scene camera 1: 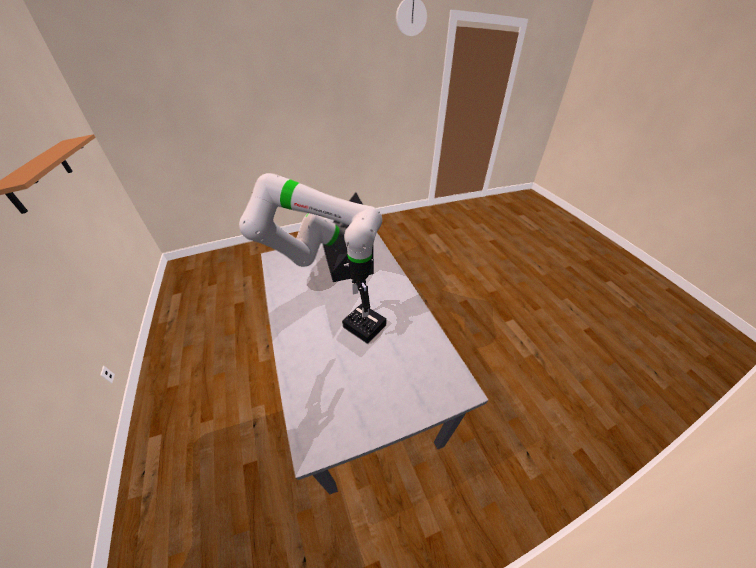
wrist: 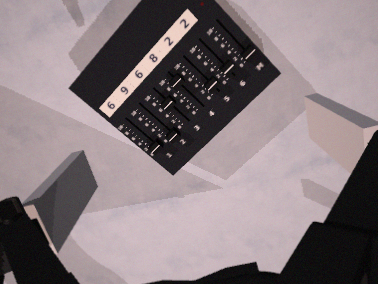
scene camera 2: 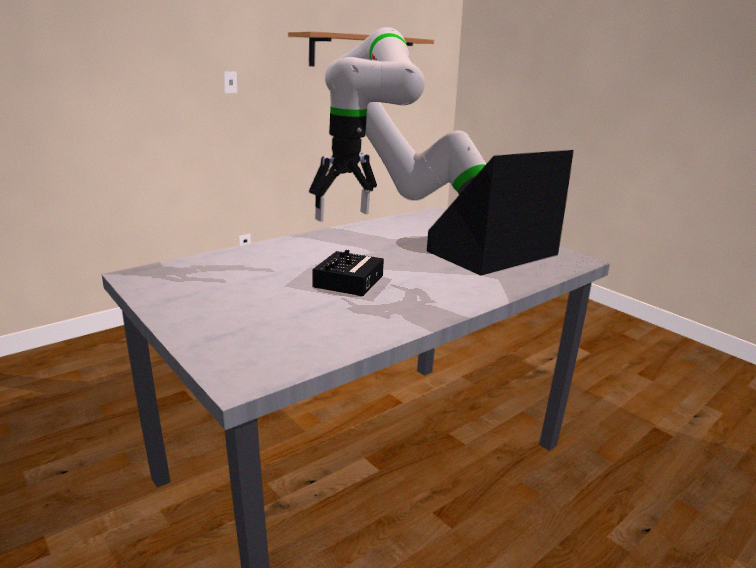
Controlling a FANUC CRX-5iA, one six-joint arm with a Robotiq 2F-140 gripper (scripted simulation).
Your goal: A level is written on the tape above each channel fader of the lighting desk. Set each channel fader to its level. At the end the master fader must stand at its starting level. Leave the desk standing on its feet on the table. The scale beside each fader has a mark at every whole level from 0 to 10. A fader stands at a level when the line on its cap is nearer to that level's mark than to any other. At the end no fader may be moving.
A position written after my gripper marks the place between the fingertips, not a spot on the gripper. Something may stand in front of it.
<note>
I see my gripper (scene camera 2: 342, 216).
My gripper shows as well in the wrist view (wrist: 195, 143).
</note>
